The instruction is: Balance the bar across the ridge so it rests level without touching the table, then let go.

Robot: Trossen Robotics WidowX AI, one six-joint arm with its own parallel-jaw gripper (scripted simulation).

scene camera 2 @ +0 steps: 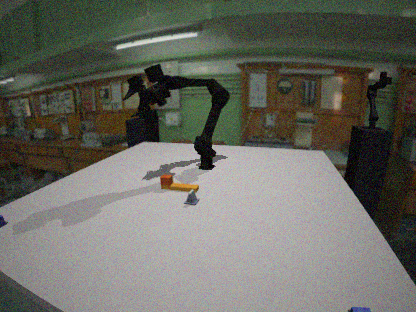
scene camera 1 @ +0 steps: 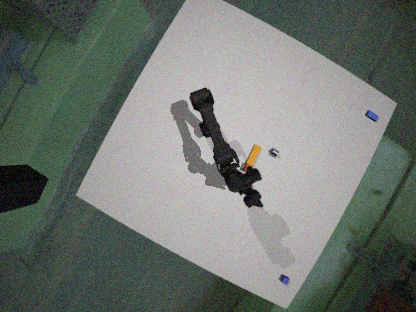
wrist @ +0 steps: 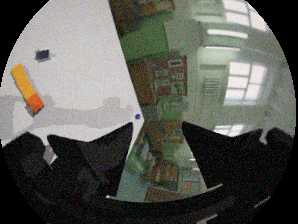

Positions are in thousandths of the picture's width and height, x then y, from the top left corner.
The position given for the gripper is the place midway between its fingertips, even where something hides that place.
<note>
The gripper (scene camera 2: 306, 348) is open and holds nothing.
The gripper also shows in the wrist view (wrist: 532, 560).
</note>
